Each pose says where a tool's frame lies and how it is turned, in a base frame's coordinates. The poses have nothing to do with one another.
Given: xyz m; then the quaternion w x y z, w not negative.
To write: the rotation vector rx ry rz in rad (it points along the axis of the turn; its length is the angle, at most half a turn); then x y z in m. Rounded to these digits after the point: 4 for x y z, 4 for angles.
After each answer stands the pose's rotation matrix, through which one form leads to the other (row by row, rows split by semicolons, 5 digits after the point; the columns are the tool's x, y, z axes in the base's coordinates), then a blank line. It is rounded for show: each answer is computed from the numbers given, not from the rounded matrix.
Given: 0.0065 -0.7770 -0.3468 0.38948 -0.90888 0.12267 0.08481
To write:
-2.3106 0.3119 0.2156 0.0065 -0.7770 -0.3468
0.95552 -0.28905 -0.05861; -0.15692 -0.66651 0.72879; -0.24972 -0.68718 -0.68222

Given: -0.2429 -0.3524 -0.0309 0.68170 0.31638 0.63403 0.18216
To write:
0.7098 1.4225 0.4087 -0.2429 -0.3524 -0.0309
0.12964 0.15283 0.97971; 0.64955 0.73344 -0.20037; -0.74918 0.66235 -0.00419

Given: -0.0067 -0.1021 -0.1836 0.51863 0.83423 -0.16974 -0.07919
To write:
2.0013 -0.4072 -0.1900 -0.0067 -0.1021 -0.1836
0.92983 -0.20106 -0.30819; -0.36535 -0.40442 -0.83843; 0.04394 0.89220 -0.44950

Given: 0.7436 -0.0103 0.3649 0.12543 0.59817 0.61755 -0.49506
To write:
1.7425 1.7990 -1.4422 0.7436 -0.0103 0.3649
-0.25291 0.86300 -0.43734; 0.61461 -0.20579 -0.76151; -0.74718 -0.46140 -0.47836

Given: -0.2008 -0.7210 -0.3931 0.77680 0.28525 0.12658 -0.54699
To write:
0.6171 0.2739 -1.1834 -0.2008 -0.7210 -0.3931
0.36956 0.92201 -0.11540; -0.77758 0.23887 -0.58164; -0.50871 0.30469 0.80522

